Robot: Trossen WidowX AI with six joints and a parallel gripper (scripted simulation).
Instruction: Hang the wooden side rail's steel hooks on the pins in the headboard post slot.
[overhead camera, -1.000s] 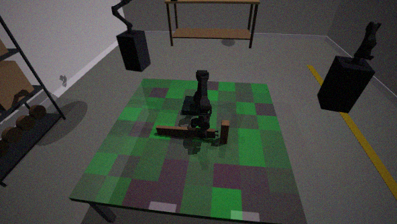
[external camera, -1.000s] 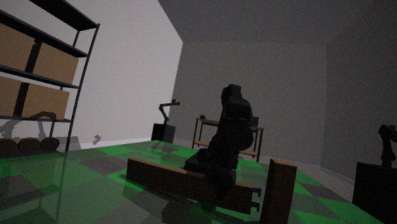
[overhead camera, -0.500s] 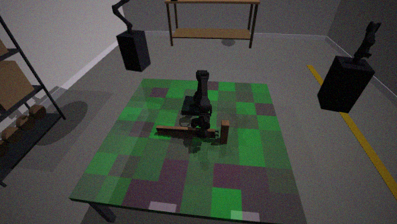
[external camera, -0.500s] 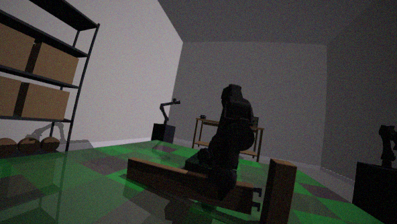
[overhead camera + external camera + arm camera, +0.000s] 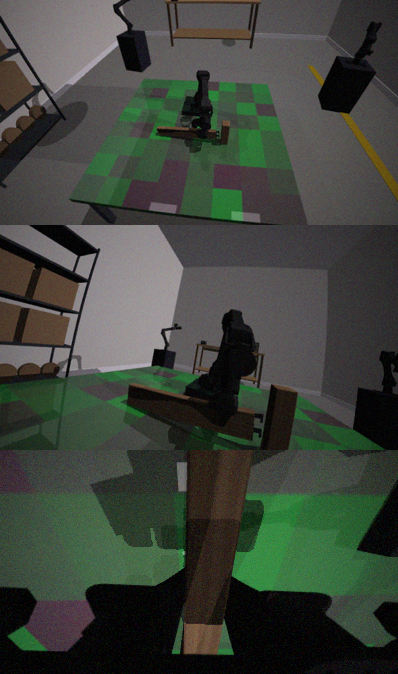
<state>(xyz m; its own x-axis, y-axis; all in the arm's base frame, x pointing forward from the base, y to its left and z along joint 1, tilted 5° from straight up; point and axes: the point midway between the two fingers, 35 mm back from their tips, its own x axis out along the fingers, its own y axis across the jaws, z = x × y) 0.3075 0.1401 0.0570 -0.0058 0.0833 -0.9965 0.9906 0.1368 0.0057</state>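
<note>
Now: gripper tip 20 mm past the headboard post, 130 mm to the right of it and 40 mm below it.
</note>
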